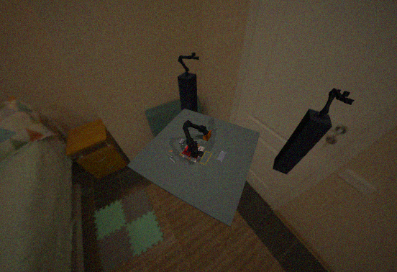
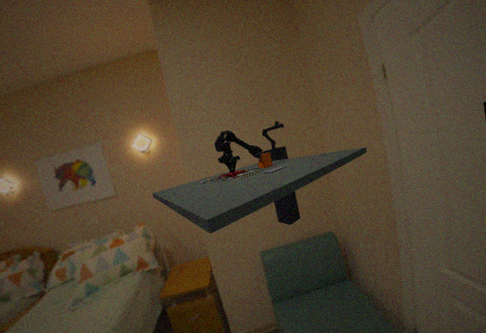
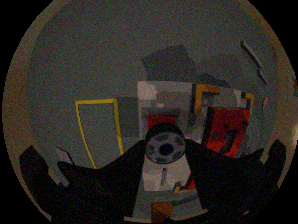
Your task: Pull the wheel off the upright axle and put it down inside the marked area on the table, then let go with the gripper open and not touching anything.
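My gripper tip is now 100 mm to the left of the pale base plate, 50 mm past it and 40 mm above it. Also, from my gripper tip: small grey wheel (right at my gripper tip).
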